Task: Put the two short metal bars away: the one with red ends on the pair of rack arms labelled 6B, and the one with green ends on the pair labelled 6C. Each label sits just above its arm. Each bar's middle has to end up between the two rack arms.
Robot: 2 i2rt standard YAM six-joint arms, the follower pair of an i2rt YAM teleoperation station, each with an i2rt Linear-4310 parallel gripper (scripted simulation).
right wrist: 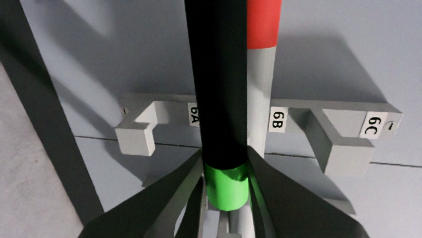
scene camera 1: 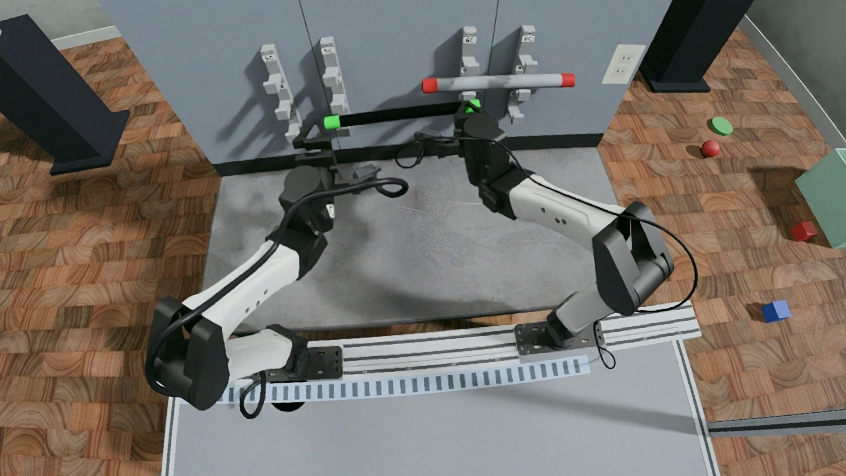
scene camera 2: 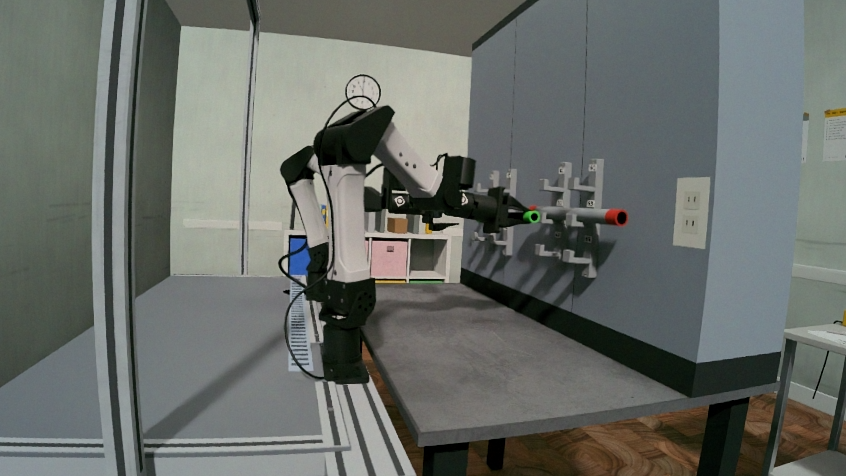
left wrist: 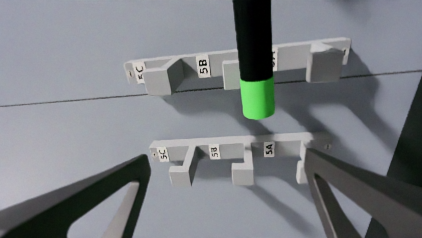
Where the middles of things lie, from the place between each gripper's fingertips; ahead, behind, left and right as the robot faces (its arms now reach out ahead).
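Labels:
The rack strip [scene camera 2: 561, 231] is 1 cm to the right of my right hand, 1 cm above it and 6 cm ahead of it. The red-ended bar [scene camera 1: 473, 83] is 8 cm to the right of my right hand, 6 cm ahead of it and 1 cm above it, and the outlet plate [scene camera 2: 699, 184] is 39 cm to the right of my right hand, 9 cm ahead of it and 3 cm above it. The green-ended bar [scene camera 1: 333, 122] is 13 cm to the left of my right hand, 1 cm ahead of it and 1 cm below it.
My left hand is 7 cm short of the green-ended bar, 16 cm to the left of it and 2 cm above it. The rack strip is 31 cm to the right of my left hand, 12 cm ahead of it and 1 cm below it, and the red-ended bar is 38 cm to the right of my left hand and 12 cm ahead of it. The outlet plate is 68 cm to the right of my left hand, 15 cm ahead of it and 2 cm above it.

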